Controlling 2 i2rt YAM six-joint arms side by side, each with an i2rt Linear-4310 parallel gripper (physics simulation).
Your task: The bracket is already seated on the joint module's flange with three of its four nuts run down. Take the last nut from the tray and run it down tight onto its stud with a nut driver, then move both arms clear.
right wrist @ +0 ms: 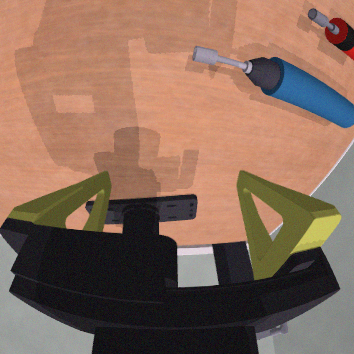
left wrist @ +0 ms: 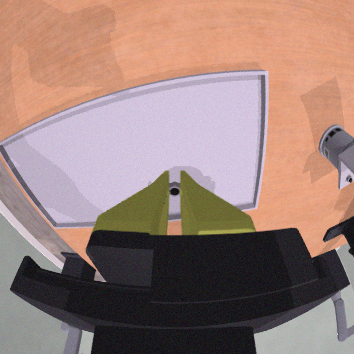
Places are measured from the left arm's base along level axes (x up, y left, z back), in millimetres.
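Pixels of known places: left gripper, fingertip midpoint: (left wrist: 174,177); right gripper, fingertip midpoint: (right wrist: 173,177); right arm's base, origin of the base link: (right wrist: 141,208) (left wrist: 347,223).
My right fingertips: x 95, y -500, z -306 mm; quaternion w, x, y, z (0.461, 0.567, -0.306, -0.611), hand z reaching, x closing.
Observation:
For each thing: its top centre in the pictures, then the offset to it from my right fingertips. "pt": a spot on its surface instead.
- nut, middle of its top: (left wrist: 174,191) dy +540, dx +22, dz -24 mm
- pale tray, middle of its top: (left wrist: 114,176) dy +618, dx -79, dz +49 mm
- joint module, surface spot: (left wrist: 340,145) pt dy +305, dx -54, dz -54 mm
- light grey bracket, surface spot: (left wrist: 346,172) pt dy +291, dx -30, dz -26 mm
- blue nut driver, surface spot: (right wrist: 310,92) pt dy -105, dx -54, dz -106 mm
- black driver, middle of its top: (right wrist: 351,37) dy -115, dx -61, dz -194 mm
The nut (left wrist: 174,190) is small and grey with a dark hole. It is held between the fingertips of my left gripper (left wrist: 174,181), which is shut on it above the pale tray (left wrist: 200,115). The joint module (left wrist: 340,145) shows in part at the right edge of the left wrist view, with a light grey bracket (left wrist: 346,172) on it; its studs and nuts are not clear. My right gripper (right wrist: 173,177) is open and empty above the table. A blue nut driver (right wrist: 310,92) with a grey socket lies beyond it, at the upper right of the right wrist view.
A red and black driver (right wrist: 338,32) lies at the top right corner of the right wrist view. A dark base plate (right wrist: 182,207) shows behind the right fingers. Part of a black arm (left wrist: 345,235) shows at the right edge of the left wrist view.

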